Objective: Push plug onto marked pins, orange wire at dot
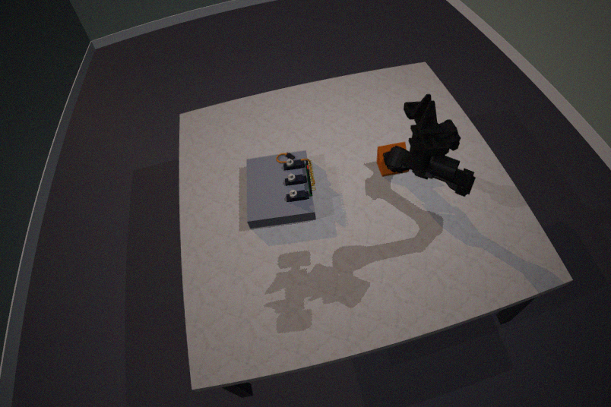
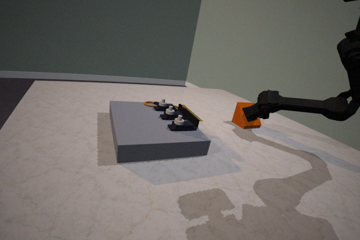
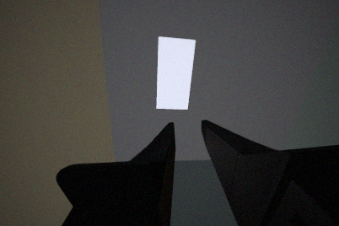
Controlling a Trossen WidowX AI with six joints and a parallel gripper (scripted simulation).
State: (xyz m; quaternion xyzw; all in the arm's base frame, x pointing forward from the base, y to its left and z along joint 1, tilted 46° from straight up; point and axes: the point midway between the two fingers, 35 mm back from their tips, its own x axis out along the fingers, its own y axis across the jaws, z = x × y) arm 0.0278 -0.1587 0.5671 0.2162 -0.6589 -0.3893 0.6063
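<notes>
Right now my gripper tip is 520 mm above the red band, 350 mm to the left of it and 240 mm short of it. Round my gripper tip: grey holder 570 mm below, 400 mm ahead, 340 mm to the right; dark strip 530 mm below, 310 mm to the right, 250 mm ahead.
</notes>
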